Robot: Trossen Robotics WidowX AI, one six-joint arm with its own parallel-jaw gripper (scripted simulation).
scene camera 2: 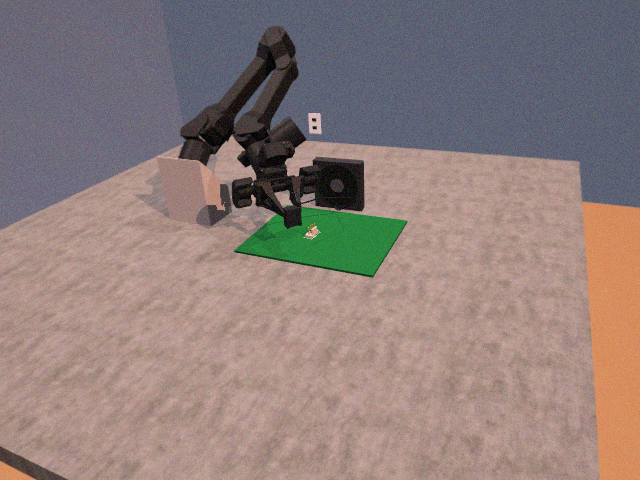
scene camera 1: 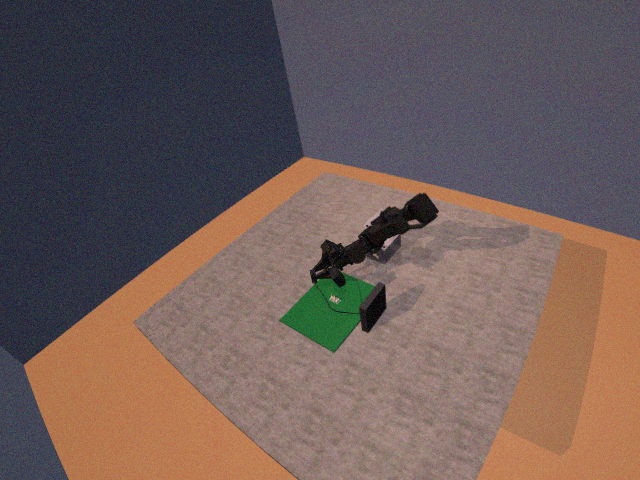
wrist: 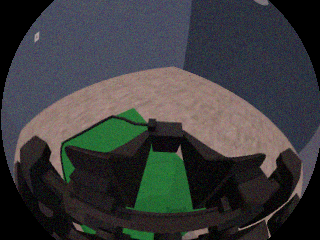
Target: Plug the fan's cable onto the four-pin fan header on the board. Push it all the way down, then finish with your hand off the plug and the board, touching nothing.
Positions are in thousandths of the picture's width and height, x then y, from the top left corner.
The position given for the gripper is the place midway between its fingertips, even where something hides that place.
gripper: scene camera 2 457,445; scene camera 1 488,574; wrist 520,556
